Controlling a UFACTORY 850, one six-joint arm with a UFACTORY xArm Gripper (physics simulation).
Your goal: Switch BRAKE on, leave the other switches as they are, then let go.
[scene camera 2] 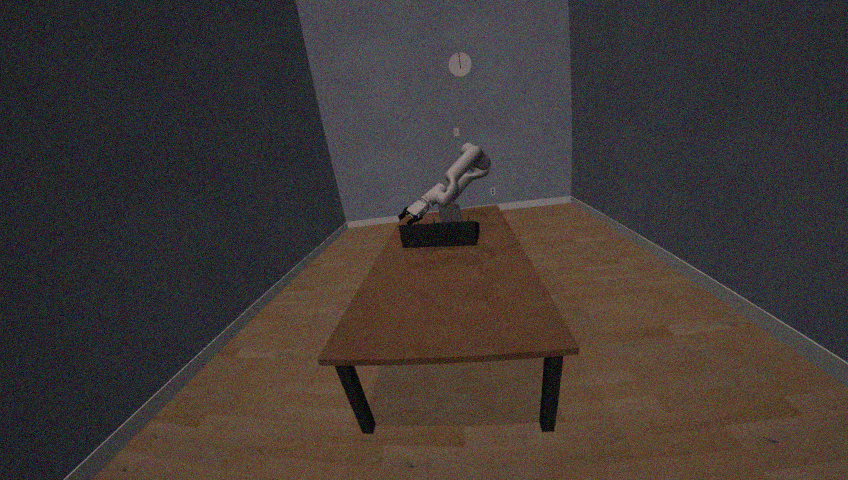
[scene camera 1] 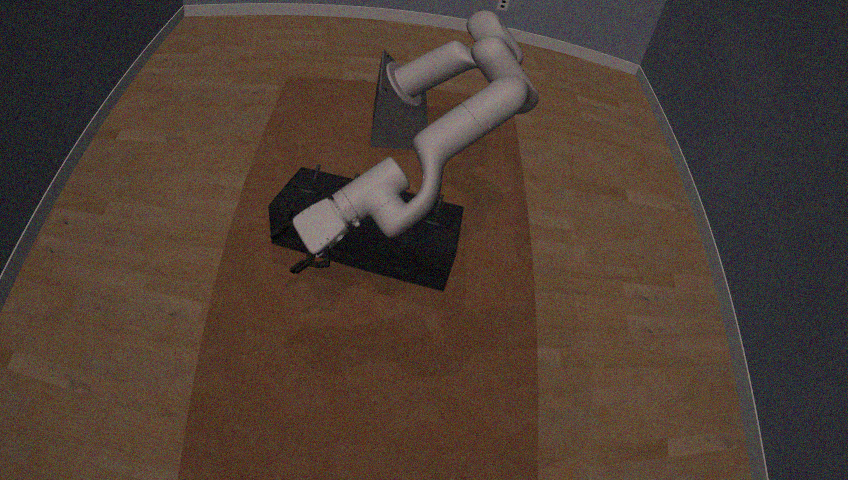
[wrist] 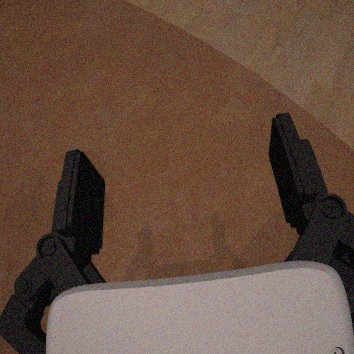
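A black switch box (scene camera 1: 410,255) (scene camera 2: 440,234) sits on the table, partly hidden under the arm in the scene camera 1 view. A thin upright switch lever (scene camera 1: 317,171) stands near its back left, and another lever (scene camera 1: 440,199) shows near the right, beside the arm. No labels can be read, so I cannot tell which switch is BRAKE or how it is set. My gripper (scene camera 1: 285,254) (scene camera 2: 405,218) (wrist: 178,148) is open and empty, raised at the box's front left edge. The box does not show in the wrist view.
The brown table (scene camera 1: 368,380) (scene camera 2: 446,309) (wrist: 165,90) extends in front of the box. The arm's grey base plate (scene camera 1: 395,127) stands behind the box. The white arm (scene camera 1: 470,118) (scene camera 2: 461,169) reaches over the box from behind.
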